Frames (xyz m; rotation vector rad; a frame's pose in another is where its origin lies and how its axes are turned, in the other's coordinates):
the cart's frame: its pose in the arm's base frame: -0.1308 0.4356 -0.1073 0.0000 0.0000 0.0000
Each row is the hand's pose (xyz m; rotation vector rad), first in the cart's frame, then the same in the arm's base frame.
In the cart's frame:
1: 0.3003 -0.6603 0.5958 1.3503 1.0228 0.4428
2: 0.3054 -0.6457 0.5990 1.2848 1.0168 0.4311
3: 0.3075 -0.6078 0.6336 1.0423 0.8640 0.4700
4: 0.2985 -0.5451 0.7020 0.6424 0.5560 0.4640
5: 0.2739 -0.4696 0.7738 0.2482 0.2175 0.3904
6: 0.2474 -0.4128 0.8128 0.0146 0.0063 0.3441
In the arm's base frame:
1: 0.1695 -0.2247 0.4885 1.3503 1.0228 0.4428
2: 0.1746 -0.2101 0.4917 1.2848 1.0168 0.4311
3: 0.1767 -0.1722 0.5263 1.0423 0.8640 0.4700
4: 0.1677 -0.1095 0.5947 0.6424 0.5560 0.4640
5: 0.1431 -0.0340 0.6665 0.2482 0.2175 0.3904
6: 0.1166 0.0228 0.7055 0.0146 0.0063 0.3441

